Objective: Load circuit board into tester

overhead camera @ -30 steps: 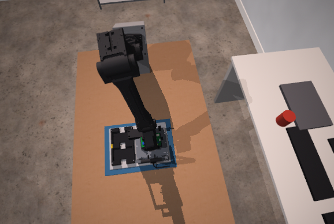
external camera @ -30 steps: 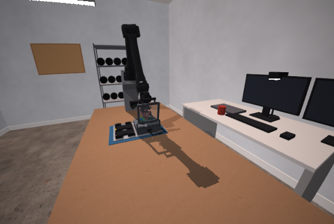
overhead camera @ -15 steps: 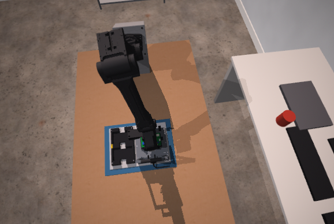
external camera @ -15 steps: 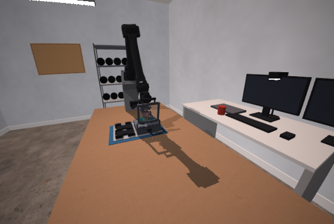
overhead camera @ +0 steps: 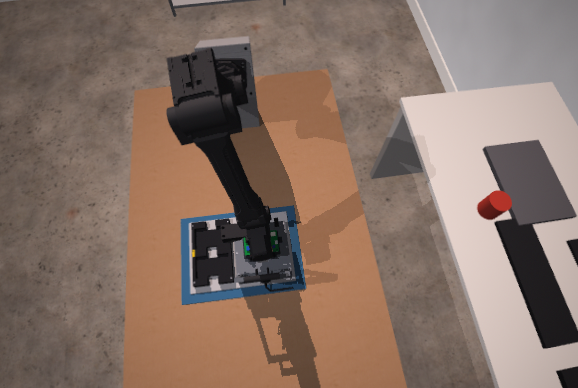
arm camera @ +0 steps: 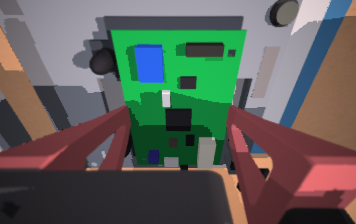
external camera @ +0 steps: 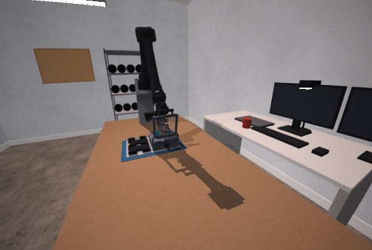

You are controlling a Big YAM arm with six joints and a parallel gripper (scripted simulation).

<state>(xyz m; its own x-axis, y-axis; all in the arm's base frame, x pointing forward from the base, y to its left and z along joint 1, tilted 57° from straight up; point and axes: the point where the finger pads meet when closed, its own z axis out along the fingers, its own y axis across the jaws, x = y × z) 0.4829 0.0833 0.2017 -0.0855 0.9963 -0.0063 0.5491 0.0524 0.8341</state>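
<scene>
Now: the green circuit board right at my hand. The rest, counted from my hand: clear lid (13 cm ahead, 2 cm to the left, 10 cm above).
</scene>
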